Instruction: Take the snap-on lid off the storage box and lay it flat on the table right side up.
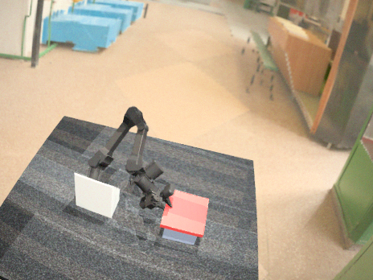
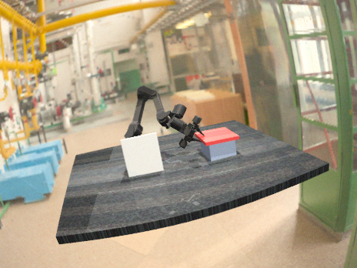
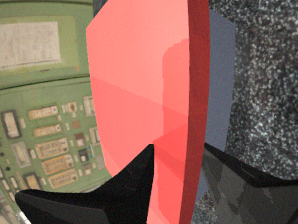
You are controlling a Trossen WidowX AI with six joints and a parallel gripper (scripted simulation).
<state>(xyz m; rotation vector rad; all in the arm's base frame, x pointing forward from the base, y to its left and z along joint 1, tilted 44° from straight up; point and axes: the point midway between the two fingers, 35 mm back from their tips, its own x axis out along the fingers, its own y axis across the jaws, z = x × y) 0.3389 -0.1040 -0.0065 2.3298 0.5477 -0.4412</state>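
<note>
Right now my gripper tip is 80 mm short of the red lid and 10 mm to the left of it. From my gripper tip the other things lie so: storage box: 80 mm ahead, 50 mm below, 10 mm to the right.
</note>
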